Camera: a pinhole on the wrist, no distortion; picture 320 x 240 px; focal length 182.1 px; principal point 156.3 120.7 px. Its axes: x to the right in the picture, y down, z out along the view. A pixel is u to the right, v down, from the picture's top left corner.
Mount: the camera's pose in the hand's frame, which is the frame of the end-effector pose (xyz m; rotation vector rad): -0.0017 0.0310 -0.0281 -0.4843 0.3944 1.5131
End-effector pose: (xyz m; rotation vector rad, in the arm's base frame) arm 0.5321 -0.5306 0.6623 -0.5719 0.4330 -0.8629
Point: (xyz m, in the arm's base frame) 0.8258 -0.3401 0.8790
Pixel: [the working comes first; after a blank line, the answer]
In the camera's frame: -0.1355 -0.0164 0.4077

96 113
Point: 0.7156 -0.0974 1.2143
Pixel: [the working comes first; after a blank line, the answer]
In the camera's frame: -0.4108 0.2697 0.5683

25 207
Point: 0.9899 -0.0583 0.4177
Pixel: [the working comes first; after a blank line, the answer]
In the camera's frame: 0.4070 0.0649 0.5429

293 142
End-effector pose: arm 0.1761 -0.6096 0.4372 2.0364 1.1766 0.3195
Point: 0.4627 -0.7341 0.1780
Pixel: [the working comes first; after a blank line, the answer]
In the camera's frame: -0.2182 -0.1177 0.3541

44 60
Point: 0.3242 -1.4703 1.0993
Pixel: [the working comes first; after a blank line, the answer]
In the camera's frame: 0.6127 0.7154 0.5144

outside the picture
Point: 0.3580 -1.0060 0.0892
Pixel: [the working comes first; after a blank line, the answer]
In the camera's frame: -0.3390 0.1428 0.4558

21 178
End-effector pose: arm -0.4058 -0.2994 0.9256 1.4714 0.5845 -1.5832
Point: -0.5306 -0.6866 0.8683
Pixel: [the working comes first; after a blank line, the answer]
In the camera's frame: -0.1670 -0.1770 0.3574

71 31
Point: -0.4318 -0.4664 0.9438
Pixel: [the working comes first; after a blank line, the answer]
In the camera's frame: -0.0652 -0.0391 0.1715

87 79
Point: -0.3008 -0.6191 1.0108
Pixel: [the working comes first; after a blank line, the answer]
In the camera's frame: 0.0701 -0.0324 0.3347

194 103
